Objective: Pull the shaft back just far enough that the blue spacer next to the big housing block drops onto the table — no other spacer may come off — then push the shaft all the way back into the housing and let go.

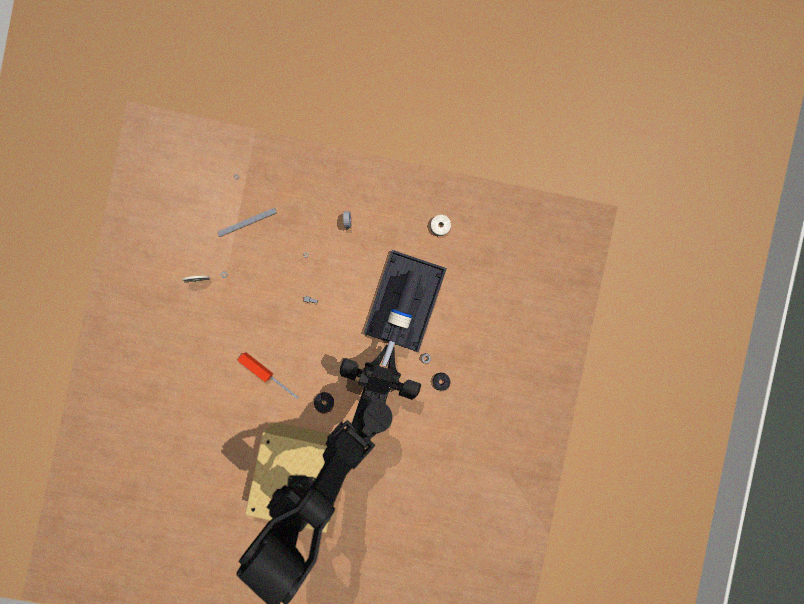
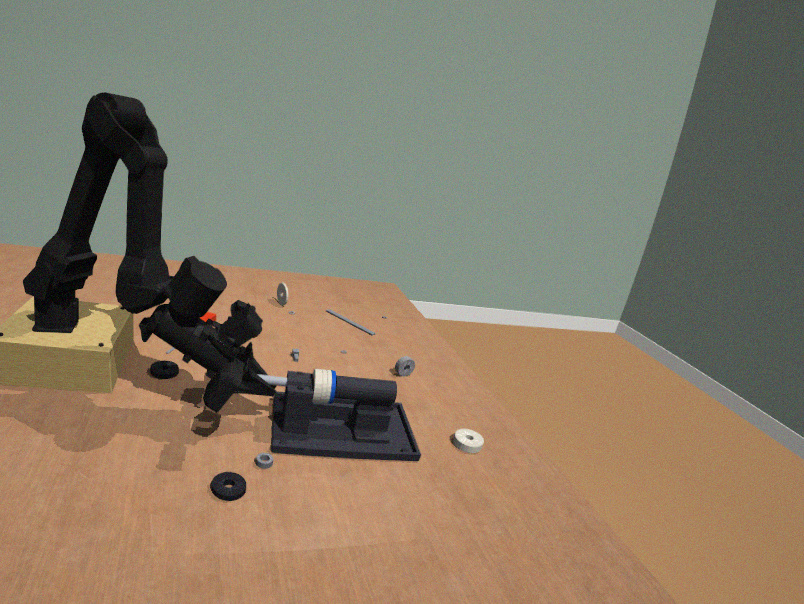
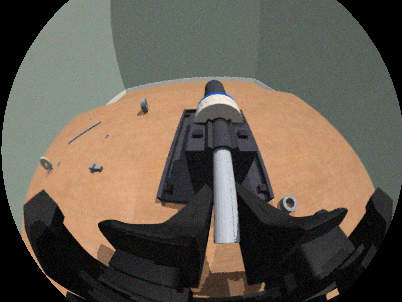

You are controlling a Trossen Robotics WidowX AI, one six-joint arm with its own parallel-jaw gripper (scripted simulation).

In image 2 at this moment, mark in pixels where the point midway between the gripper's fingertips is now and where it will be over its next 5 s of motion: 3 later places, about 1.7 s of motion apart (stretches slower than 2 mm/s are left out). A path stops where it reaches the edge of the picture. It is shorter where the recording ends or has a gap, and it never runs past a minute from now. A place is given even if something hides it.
The gripper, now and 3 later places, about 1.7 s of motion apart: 274, 391; 269, 390; 266, 390; 263, 389
